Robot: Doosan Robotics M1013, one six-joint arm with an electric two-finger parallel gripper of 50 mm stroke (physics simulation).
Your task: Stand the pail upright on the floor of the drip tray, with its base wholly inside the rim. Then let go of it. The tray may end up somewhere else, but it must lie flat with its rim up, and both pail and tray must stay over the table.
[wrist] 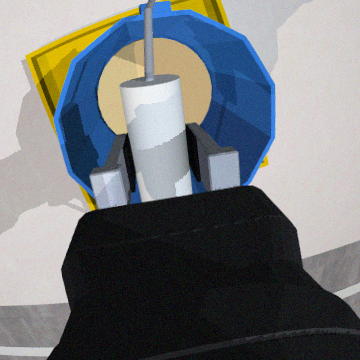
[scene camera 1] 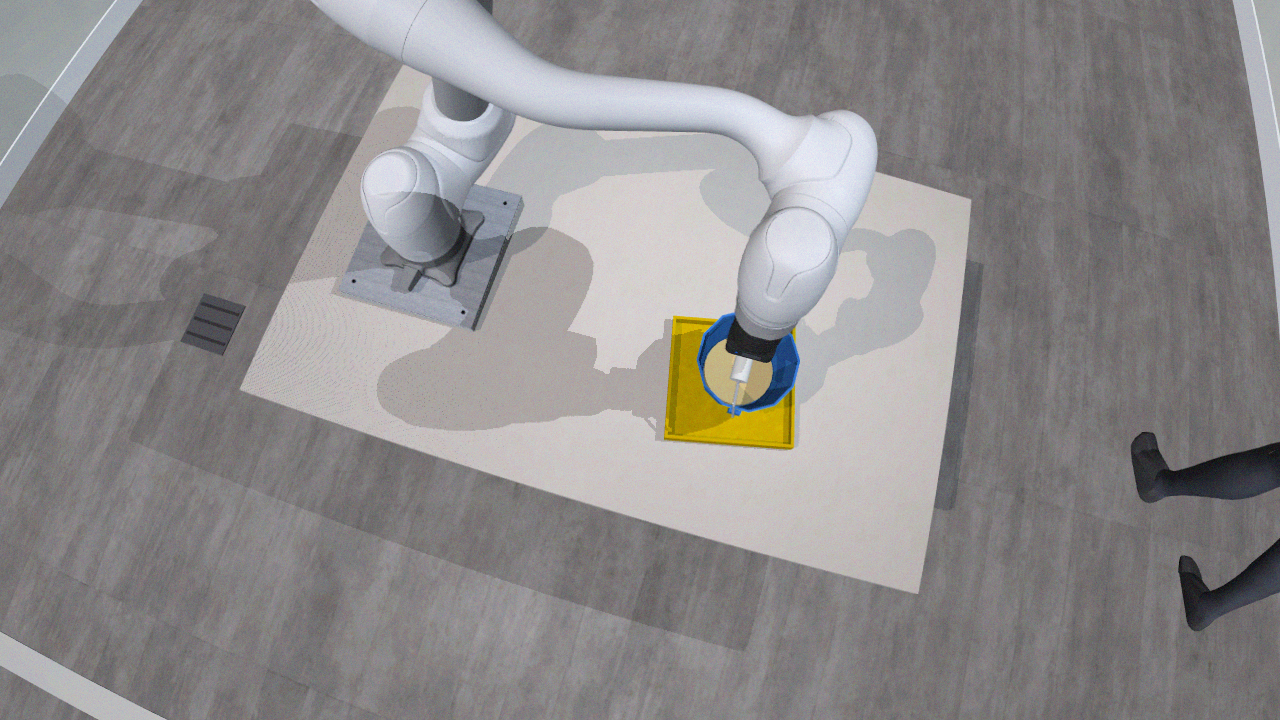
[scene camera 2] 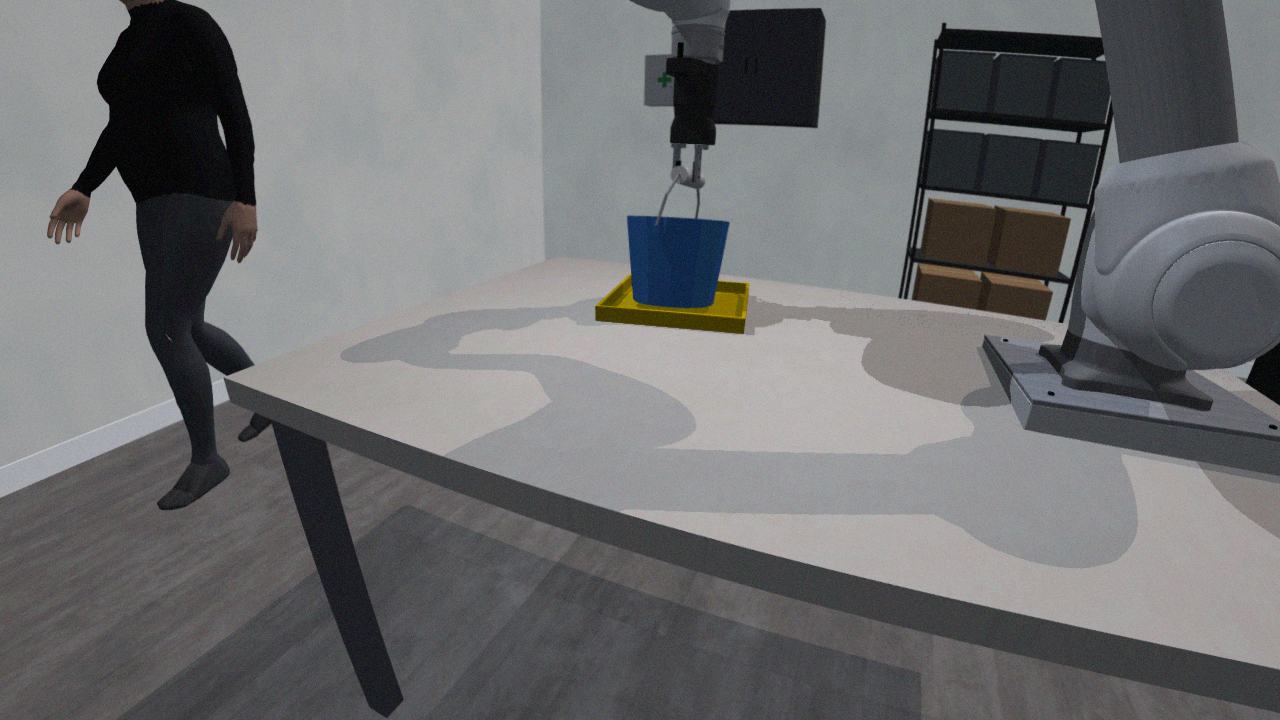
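Where they show: gripper, fingertip midpoint: (wrist: 158,146) (scene camera 2: 686,181); arm's base at its link origin: (scene camera 1: 433,239) (scene camera 2: 1115,378).
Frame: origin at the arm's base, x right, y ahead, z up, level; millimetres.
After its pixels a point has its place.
The blue pail (scene camera 1: 785,368) {x 52, y 790, z 68 mm} (scene camera 2: 677,259) {x -2, y 677, z 73 mm} (wrist: 245,102) {x 73, y 793, z 82 mm} is upright within the outline of the yellow drip tray (scene camera 1: 729,441) {x 203, y 736, z -8 mm} (scene camera 2: 671,319) {x -38, y 667, z -21 mm} (wrist: 55,62) {x 9, y 585, z -31 mm}. In the scene camera 2 view its base is low behind the tray's near rim; whether it touches the tray floor cannot be told. In the scene camera 1 view the pail is toward the tray's upper right. The tray lies flat, rim up. My gripper (scene camera 1: 741,365) {x 80, y 700, z 197 mm} (scene camera 2: 687,177) {x 80, y 700, z 197 mm} (wrist: 158,146) {x 80, y 700, z 197 mm} is above the pail, shut on the white grip of its raised wire handle. The arm hides part of the pail and tray from above.
The pale table (scene camera 1: 850,501) {x 234, y 1003, z -35 mm} (scene camera 2: 805,394) {x -193, y 411, z -35 mm} extends around the tray on all sides. The robot's grey base plate (scene camera 1: 492,259) {x 1, y 145, z -4 mm} (scene camera 2: 1074,416) {x -159, y 92, z -7 mm} is on the table. A person (scene camera 1: 1221,483) (scene camera 2: 183,107) is beyond the table. A shelf rack (scene camera 2: 1020,40) stands at the back.
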